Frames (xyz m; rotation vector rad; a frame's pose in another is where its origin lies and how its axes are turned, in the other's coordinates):
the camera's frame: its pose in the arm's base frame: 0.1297 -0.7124 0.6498 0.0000 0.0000 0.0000
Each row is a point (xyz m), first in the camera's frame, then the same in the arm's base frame.
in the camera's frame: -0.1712 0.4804 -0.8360
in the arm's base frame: -0.0415 -0.2320 -0.1862
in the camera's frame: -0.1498 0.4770 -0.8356
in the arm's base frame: -0.0201 -0.2354 -0.1858
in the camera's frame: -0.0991 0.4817 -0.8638
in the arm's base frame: 0.0306 -0.2307 -0.2140
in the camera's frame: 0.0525 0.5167 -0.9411
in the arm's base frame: 0.1822 -0.1957 -0.2913
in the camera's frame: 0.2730 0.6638 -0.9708
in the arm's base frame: 0.4027 -0.0486 -0.3210
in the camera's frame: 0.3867 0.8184 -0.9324
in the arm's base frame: 0.5164 0.1060 -0.2826
